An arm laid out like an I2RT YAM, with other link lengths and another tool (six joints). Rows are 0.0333 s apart.
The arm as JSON. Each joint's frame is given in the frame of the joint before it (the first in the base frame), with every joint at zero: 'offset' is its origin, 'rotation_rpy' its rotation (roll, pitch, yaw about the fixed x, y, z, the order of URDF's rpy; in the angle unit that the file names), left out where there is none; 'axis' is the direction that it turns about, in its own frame. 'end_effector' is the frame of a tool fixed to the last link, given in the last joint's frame.
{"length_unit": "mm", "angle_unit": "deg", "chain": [
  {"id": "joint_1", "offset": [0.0, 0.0, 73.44], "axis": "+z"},
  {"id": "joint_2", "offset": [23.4, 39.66, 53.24], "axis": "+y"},
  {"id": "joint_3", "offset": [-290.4, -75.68, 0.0], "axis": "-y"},
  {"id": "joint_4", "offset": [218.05, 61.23, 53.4], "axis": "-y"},
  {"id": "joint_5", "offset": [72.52, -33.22, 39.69], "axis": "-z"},
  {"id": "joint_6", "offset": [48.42, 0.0, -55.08], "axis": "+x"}
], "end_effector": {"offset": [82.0, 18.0, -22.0], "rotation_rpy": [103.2, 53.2, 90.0]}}
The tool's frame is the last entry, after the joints.
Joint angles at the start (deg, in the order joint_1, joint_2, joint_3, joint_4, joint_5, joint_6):
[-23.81 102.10 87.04 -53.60 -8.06 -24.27]
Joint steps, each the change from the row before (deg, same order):
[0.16 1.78 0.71 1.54 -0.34 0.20]
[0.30 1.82 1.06 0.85 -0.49 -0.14]
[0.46 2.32 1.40 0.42 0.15 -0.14]
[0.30 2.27 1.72 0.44 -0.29 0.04]
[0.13 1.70 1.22 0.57 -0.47 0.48]
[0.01 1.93 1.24 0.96 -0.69 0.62]
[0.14 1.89 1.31 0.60 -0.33 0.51]
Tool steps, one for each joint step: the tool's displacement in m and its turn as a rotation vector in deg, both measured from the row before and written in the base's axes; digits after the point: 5 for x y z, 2 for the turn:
[0.01010 -0.00245 -0.00577 0.18 -0.56 0.10]
[0.00931 -0.00089 -0.00508 0.33 -0.26 0.61]
[0.00939 -0.00125 -0.00739 0.01 0.51 0.53]
[0.01040 -0.00150 -0.00585 0.31 0.00 0.37]
[0.00831 -0.00112 -0.00466 0.56 -0.25 -0.14]
[0.00962 -0.00193 -0.00594 0.74 -0.48 -0.31]
[0.00856 -0.00141 -0.00604 0.48 -0.12 -0.20]

